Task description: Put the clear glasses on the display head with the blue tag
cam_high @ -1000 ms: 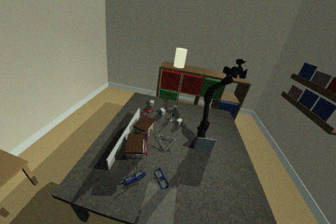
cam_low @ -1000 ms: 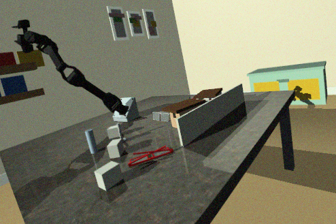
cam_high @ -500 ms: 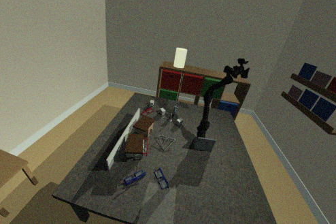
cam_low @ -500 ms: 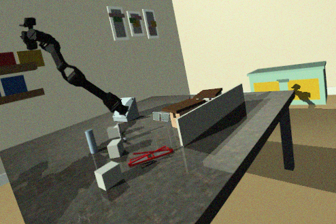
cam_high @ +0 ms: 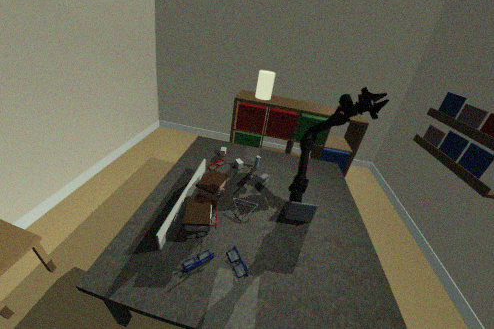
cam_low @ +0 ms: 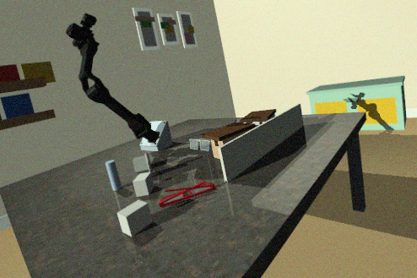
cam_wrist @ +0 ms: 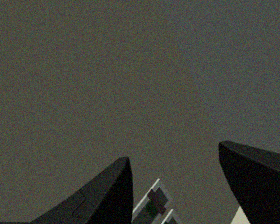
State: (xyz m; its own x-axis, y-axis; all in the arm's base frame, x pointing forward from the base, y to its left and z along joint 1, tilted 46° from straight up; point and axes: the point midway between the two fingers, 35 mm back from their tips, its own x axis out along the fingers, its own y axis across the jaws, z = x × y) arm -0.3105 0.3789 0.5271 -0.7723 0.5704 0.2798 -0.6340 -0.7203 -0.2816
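The pale blue cylinder lies 560 mm ahead of my gripper tip, 250 mm to the right of it and 690 mm below it. Also, from my gripper tip: long white panel (920 mm ahead, 220 mm to the left, 690 mm below).
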